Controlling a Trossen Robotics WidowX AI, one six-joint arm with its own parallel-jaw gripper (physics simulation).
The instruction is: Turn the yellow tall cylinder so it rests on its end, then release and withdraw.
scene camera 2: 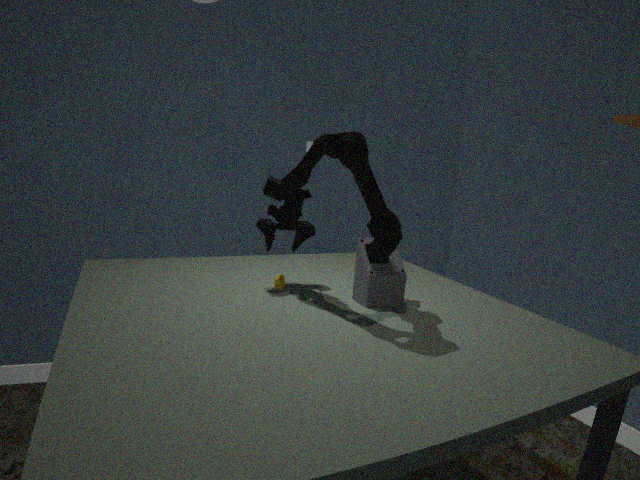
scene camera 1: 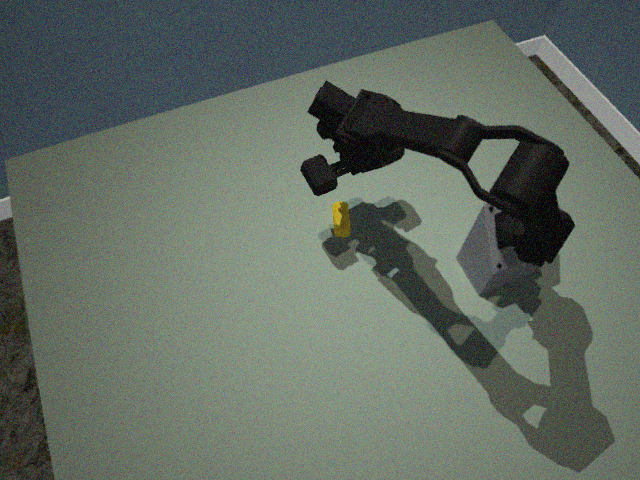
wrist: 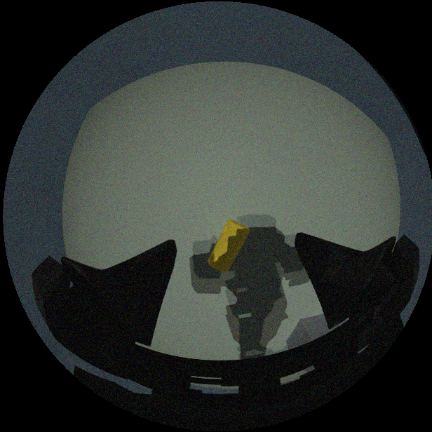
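The yellow tall cylinder [scene camera 1: 341, 220] [scene camera 2: 279, 282] [wrist: 228, 246] lies on its side on the table, partly in the arm's shadow. In the wrist view its long side shows, slanting between the two fingers but well below them. My gripper [scene camera 1: 340, 181] [scene camera 2: 281, 250] [wrist: 237, 243] is open and empty, pointing down. It hangs clear above the cylinder and does not touch it. In scene camera 1 one finger shows plainly at the left of the hand; the other is hard to make out against the dark hand.
The greenish table [scene camera 1: 180, 335] [scene camera 2: 206, 372] [wrist: 225, 140] carries the arm's pale base [scene camera 1: 478, 253] [scene camera 2: 378, 289] [wrist: 307, 332], to the right of the cylinder in both scene views. The arm's dark shadow stretches from the cylinder past the base. The table's far edge runs behind the cylinder.
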